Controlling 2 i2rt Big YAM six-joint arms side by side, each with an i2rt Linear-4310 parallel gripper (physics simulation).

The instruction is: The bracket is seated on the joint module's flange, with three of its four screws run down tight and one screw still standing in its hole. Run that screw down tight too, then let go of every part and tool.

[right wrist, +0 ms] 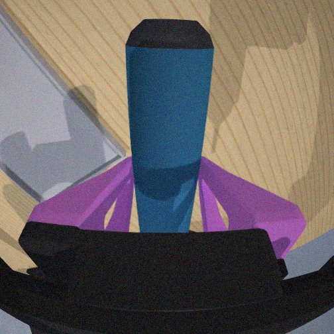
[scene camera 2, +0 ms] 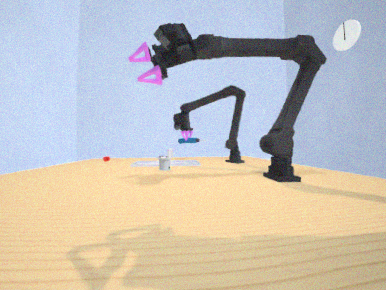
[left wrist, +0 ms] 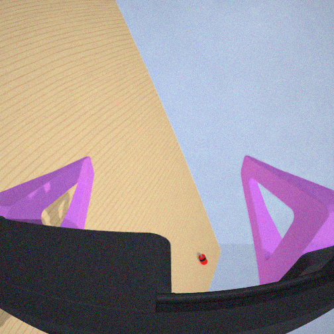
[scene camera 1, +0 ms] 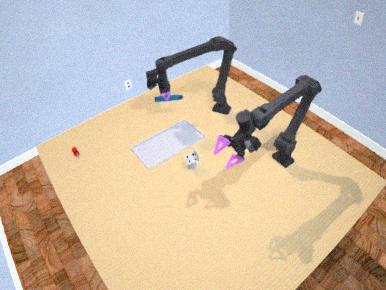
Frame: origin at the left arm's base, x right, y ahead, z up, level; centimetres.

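Where they show: left gripper, fingertip midpoint: [scene camera 2: 133, 69] [scene camera 1: 220, 161]; right gripper, fingertip midpoint: [scene camera 2: 187, 140] [scene camera 1: 167, 98]; left arm's base at its link origin: [scene camera 2: 280, 178] [scene camera 1: 283, 159]; right arm's base at its link origin: [scene camera 2: 234, 162] [scene camera 1: 221, 109].
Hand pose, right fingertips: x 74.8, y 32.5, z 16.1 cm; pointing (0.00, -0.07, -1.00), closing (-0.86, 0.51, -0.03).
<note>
Things, the pixels of their centre, and the offset from my right fingertips.
- blue screwdriver at the middle of its body: [scene camera 1: 172, 97] [scene camera 2: 191, 140] dx -2.0, dy -3.2, dz -0.2 cm
- small red cylinder with a black band, body centre: [scene camera 1: 76, 153] [scene camera 2: 105, 158] dx +5.8, dy +66.9, dz -14.4 cm
The white joint module with the bracket [scene camera 1: 191, 160] [scene camera 2: 164, 163] stands upright on the table, near the tray's front corner. Dark screw spots show on its top in scene camera 1, too small to tell which screw stands up. My right gripper [scene camera 1: 166, 96] [scene camera 2: 186, 136] [right wrist: 165, 165] is shut on the blue screwdriver [scene camera 1: 169, 98] [scene camera 2: 188, 140] [right wrist: 169, 105], which has a dark end cap. It holds the screwdriver level, above the table behind the tray. My left gripper [scene camera 1: 229, 153] [scene camera 2: 145, 65] [left wrist: 167, 164] is open and empty, high above the table, to the right of the module in scene camera 1.
A shallow grey tray [scene camera 1: 150, 166] [right wrist: 30, 50] lies between the module and the right gripper. A small red cylinder with a black band [scene camera 1: 75, 151] [scene camera 2: 106, 159] [left wrist: 202, 259] lies near the table's far left corner. Blue walls stand beyond the table's edges.
</note>
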